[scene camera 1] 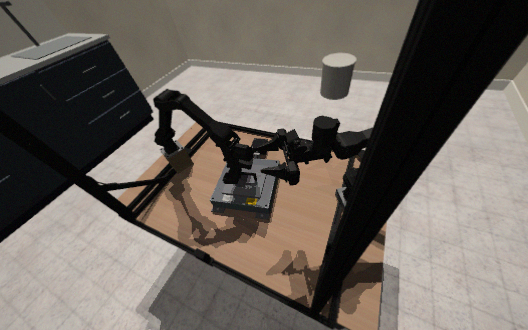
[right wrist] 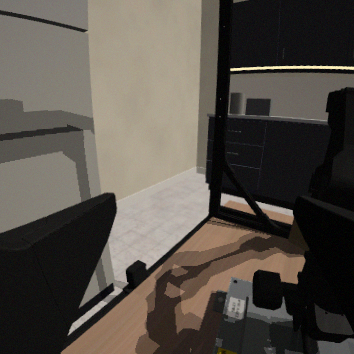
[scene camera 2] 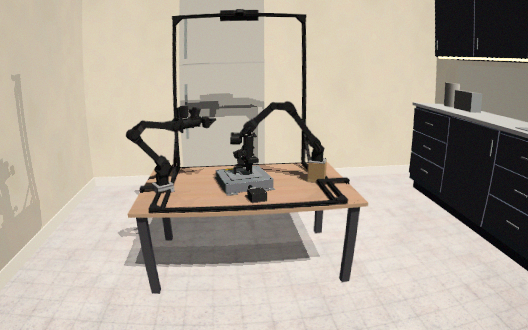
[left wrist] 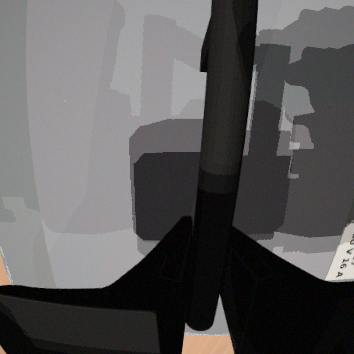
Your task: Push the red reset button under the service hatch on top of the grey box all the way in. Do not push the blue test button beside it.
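Observation:
The grey box stands mid-table, with its top filling the left wrist view. My left gripper points straight down onto the box top. It is shut on the black bar handle of the service hatch. The red and blue buttons are hidden. My right gripper is open and empty, held level high above the box's right side.
A small black block sits on the table beside the box. Black frame rails edge the table. A tan block stands at the left arm's base. White and yellow labels mark the box.

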